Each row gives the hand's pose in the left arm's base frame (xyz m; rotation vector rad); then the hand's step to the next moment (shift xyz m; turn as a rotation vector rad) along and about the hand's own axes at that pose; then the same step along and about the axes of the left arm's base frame.
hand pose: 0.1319 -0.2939 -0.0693 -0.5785 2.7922 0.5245
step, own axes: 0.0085 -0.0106 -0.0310 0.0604 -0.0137 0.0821
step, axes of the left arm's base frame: -0.0081 -0.0241 0.0224 -0.0350 0.0001 -0.0967
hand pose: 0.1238 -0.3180 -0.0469 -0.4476 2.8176 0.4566
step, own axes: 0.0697 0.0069 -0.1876 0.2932 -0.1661 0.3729
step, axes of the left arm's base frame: -0.1032 -0.0759 0.1539 -0.1413 -0.0982 -0.4722
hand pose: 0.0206 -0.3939 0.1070 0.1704 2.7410 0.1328
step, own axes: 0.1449 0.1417 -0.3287 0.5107 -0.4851 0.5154
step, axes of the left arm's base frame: -0.2457 0.1372 0.2644 -0.3176 -0.3737 -0.7220
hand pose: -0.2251 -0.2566 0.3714 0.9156 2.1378 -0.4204
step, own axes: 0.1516 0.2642 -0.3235 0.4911 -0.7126 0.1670
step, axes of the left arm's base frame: -0.0448 0.4311 0.0978 -0.6537 -0.3490 -0.4772
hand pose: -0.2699 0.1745 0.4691 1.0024 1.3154 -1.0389
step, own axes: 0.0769 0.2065 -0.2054 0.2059 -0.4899 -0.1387
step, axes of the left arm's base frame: 0.1477 0.2490 -0.0833 -0.5113 0.0080 -0.2003
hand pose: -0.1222 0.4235 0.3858 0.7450 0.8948 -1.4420
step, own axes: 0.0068 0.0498 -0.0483 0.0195 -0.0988 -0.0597
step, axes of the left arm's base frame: 0.0460 0.0394 -0.0345 -0.1036 0.0401 -0.0371
